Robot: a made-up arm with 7 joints.
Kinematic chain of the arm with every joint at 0, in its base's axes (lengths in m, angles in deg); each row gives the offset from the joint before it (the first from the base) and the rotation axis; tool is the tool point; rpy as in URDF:
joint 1: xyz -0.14 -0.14 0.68 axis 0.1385 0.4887 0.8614
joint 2: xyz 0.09 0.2 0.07 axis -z
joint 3: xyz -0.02 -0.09 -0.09 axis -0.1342 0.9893 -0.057
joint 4: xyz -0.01 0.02 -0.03 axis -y
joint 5: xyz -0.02 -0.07 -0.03 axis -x
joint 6: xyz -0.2 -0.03 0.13 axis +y
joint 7: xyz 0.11 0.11 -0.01 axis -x
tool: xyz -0.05 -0.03 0.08 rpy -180 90 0
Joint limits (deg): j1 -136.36..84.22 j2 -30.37..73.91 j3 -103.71..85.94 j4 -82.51..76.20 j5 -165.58..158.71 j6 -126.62..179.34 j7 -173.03..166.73
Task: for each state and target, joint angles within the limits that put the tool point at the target. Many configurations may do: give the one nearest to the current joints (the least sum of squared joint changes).
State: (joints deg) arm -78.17 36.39 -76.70 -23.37 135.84 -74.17 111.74
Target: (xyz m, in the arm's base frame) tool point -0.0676 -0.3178 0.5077
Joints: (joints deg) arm -67.81 66.57 -90.14 -13.38 145.65 -57.72 133.72
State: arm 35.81 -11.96 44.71 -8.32 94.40 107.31 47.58
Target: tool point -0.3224 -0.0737 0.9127
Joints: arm 42.44 16.01 62.20 -20.44 90.12 120.04 63.53
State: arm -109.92 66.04 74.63 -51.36 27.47 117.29 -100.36
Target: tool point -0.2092 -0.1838 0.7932
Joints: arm -98.44 69.93 85.94 -65.87 28.59 115.60 -93.47
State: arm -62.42 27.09 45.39 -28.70 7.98 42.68 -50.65
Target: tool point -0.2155 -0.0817 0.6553
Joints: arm -43.07 -9.16 9.50 5.43 -17.81 51.57 -65.09
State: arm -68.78 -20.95 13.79 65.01 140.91 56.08 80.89
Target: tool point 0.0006 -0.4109 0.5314
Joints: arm -75.69 -21.31 15.65 62.79 146.24 57.57 86.60
